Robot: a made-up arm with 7 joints.
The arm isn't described. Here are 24 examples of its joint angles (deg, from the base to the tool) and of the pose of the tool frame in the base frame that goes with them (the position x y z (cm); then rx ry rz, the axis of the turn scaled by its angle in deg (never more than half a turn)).
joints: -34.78 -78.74 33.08 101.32 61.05 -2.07 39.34
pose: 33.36 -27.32 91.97 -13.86 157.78 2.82
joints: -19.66 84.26 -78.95 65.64 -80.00 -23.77 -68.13
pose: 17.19 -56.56 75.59 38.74 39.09 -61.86
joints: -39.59 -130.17 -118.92 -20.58 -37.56 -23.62 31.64
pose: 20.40 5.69 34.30 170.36 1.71 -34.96
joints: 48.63 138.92 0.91 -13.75 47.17 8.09 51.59
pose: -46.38 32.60 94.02 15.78 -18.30 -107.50
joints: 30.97 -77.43 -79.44 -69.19 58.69 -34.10 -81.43
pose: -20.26 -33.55 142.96 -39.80 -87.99 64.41
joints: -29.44 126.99 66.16 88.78 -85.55 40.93 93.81
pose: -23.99 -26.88 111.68 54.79 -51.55 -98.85
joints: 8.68 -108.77 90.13 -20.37 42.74 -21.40 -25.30
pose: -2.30 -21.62 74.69 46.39 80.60 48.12
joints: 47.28 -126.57 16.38 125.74 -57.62 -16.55 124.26
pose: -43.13 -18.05 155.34 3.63 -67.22 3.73
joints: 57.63 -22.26 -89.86 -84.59 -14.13 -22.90 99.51
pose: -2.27 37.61 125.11 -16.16 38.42 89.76
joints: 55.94 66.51 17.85 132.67 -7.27 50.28 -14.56
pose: -29.12 -5.23 114.33 -49.04 45.93 -4.62
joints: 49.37 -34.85 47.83 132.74 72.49 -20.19 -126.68
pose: -69.18 26.15 137.42 83.45 11.10 -112.92
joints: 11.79 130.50 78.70 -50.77 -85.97 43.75 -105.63
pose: 37.62 70.67 115.50 85.95 21.95 117.16
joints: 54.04 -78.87 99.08 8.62 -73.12 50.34 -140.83
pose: -97.81 -5.13 136.75 -41.60 -95.13 11.02
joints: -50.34 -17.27 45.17 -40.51 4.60 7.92 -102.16
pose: -22.50 -7.87 54.39 -31.97 -106.47 -62.65
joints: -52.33 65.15 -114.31 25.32 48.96 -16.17 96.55
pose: -3.62 -7.43 50.14 55.85 -48.30 18.06
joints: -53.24 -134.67 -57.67 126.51 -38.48 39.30 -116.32
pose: 50.26 53.47 78.21 -155.80 26.19 -25.94
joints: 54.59 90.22 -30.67 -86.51 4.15 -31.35 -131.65
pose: -53.65 10.75 61.61 94.24 -11.42 -74.54
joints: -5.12 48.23 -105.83 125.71 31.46 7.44 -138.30
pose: -5.41 -34.29 77.43 -18.64 -134.65 16.77
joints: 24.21 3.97 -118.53 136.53 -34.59 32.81 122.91
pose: -16.28 -40.65 121.41 29.02 -79.89 94.22
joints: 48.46 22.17 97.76 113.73 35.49 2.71 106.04
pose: -14.78 28.00 75.94 133.14 -94.37 12.83
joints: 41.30 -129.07 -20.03 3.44 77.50 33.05 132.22
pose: -36.08 12.81 83.77 -37.82 -15.32 -122.34
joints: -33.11 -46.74 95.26 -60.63 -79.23 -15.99 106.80
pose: 23.71 -47.38 107.62 97.08 -101.97 64.39
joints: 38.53 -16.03 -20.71 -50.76 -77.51 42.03 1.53
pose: -9.88 1.08 56.66 96.71 11.71 -89.48
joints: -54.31 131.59 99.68 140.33 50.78 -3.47 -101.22
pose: 6.32 -27.63 113.64 -16.61 27.20 10.43
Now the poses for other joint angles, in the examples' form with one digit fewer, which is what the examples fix.
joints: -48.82 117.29 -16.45 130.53 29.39 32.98 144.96
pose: 17.4 -5.4 108.6 23.3 107.2 -124.7
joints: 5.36 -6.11 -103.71 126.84 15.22 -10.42 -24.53
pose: 5.3 14.1 79.8 24.9 69.6 128.7
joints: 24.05 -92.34 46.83 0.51 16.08 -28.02 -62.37
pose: -2.2 -3.2 75.1 27.0 84.7 67.9
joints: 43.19 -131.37 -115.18 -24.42 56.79 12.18 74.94
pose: -5.5 -9.9 71.1 34.3 100.9 100.9
